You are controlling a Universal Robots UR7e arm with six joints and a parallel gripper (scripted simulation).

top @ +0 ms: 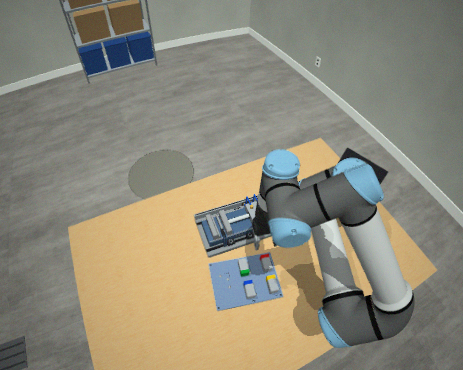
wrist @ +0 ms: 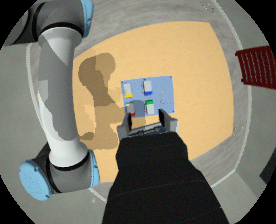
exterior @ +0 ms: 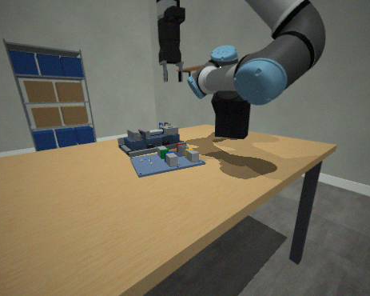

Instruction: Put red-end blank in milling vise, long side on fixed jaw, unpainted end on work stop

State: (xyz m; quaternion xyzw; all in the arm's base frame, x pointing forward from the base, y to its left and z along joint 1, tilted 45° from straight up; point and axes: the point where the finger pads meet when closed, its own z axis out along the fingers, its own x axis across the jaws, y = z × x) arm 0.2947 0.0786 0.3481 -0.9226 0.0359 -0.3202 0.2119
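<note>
My gripper is now 29 cm above the red-ended blank, 5 cm to the left of it and 5 cm past it. From my hand the other things lie so: green-ended blank: 29 cm below, 4 cm to the right, 4 cm ahead; then yellow-ended blank: 29 cm below, 6 cm behind, 4 cm to the left; then blue-ended blank: 29 cm below, 5 cm to the left, 3 cm ahead.
</note>
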